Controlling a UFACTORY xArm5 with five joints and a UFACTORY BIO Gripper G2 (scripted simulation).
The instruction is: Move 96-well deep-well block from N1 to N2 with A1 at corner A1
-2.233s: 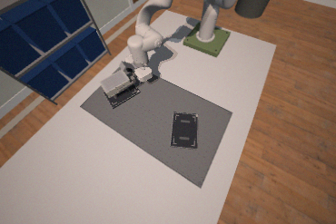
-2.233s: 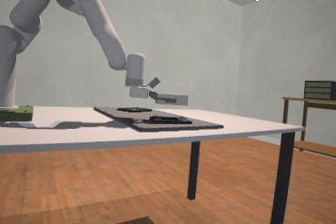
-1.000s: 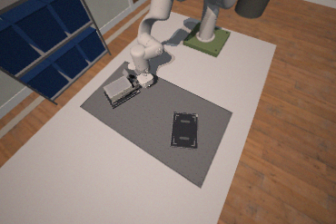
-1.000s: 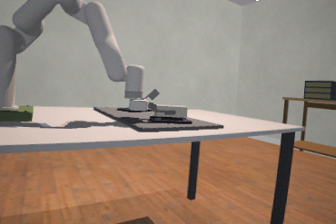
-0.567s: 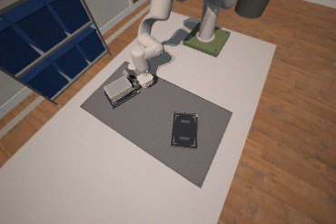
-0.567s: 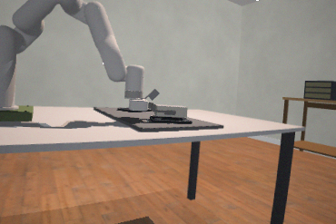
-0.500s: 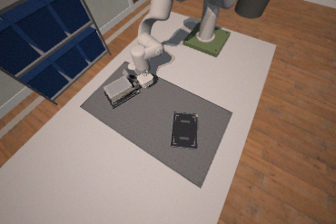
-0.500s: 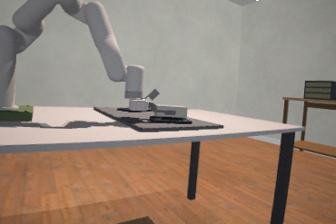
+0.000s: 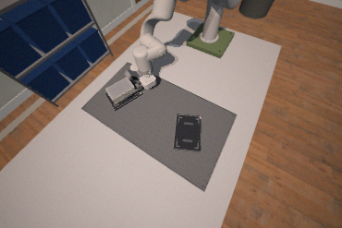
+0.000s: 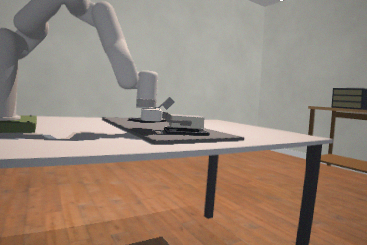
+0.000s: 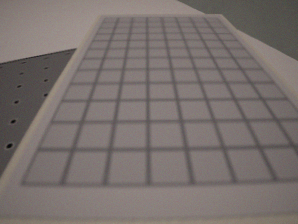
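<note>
My hand is 10 mm short of the white 96-well deep-well block. From my hand the other things lie so: grey perforated mat: 200 mm to the left, 50 mm below.
</note>
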